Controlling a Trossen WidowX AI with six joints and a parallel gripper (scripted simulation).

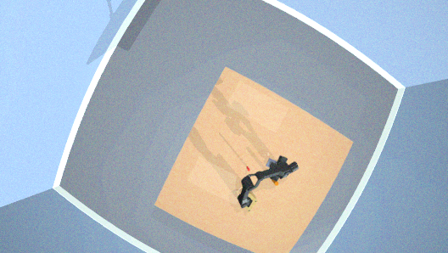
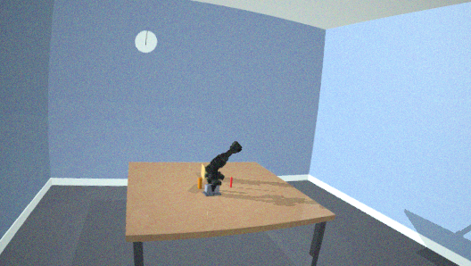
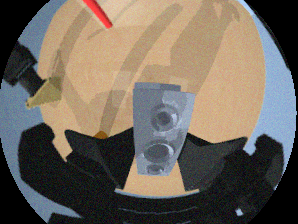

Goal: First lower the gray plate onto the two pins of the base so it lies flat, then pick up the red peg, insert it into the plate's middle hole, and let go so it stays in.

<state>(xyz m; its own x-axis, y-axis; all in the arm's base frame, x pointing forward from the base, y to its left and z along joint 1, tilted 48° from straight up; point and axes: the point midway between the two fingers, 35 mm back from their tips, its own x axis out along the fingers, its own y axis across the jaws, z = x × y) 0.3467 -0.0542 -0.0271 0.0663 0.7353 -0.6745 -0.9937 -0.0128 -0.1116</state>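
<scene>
The red peg is 120 mm behind my gripper tip, 180 mm to the left of it and 10 mm above it. The rest, counted from my gripper tip: gray block: 30 mm above; small orange piece: 110 mm behind, 60 mm to the right, 10 mm above.
</scene>
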